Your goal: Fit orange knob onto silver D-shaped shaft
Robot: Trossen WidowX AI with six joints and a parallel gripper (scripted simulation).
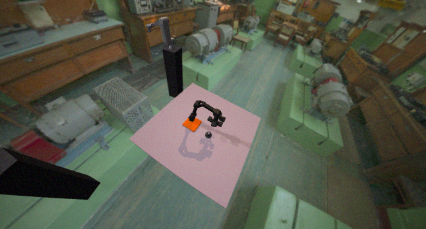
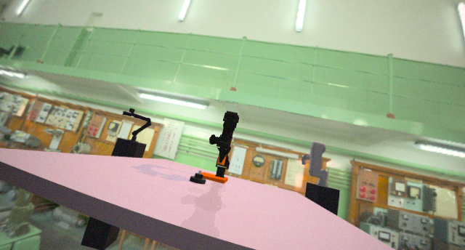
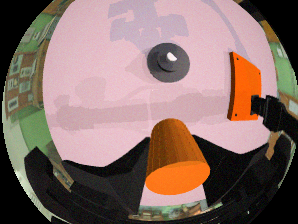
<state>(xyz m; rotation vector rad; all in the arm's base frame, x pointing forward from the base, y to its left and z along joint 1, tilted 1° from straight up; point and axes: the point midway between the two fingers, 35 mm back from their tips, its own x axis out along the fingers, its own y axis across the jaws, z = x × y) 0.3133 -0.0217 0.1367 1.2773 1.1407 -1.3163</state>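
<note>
Now: gripper tip 9 cm to the left of the round pedestal, 9 cm above it and 2 cm past it. The rest, counted from my gripper tip: orange knob: 3 cm above.
</note>
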